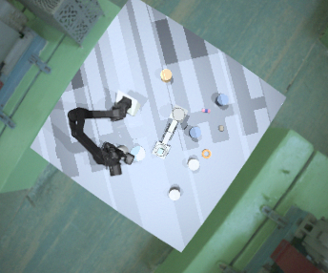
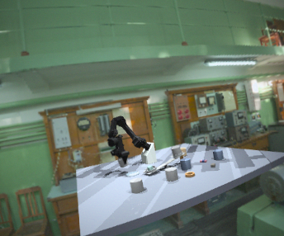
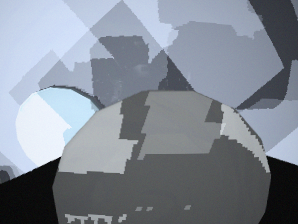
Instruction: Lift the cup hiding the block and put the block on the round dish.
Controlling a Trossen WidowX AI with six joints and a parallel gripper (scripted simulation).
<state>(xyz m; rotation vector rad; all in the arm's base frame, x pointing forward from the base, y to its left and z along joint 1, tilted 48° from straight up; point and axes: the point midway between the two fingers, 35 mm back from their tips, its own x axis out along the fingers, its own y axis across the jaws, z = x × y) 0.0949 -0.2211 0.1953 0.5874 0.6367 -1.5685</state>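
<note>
The pale green block lies 21 cm ahead of my gripper tip, 11 cm to the left of it and 4 cm below it. Round my gripper tip: white cup 38 cm to the left, 21 cm ahead, 3 cm above; round pale-blue dish 9 cm ahead, 8 cm below, 2 cm to the left; yellow cylinder 55 cm to the left, 4 cm below, 4 cm ahead.
</note>
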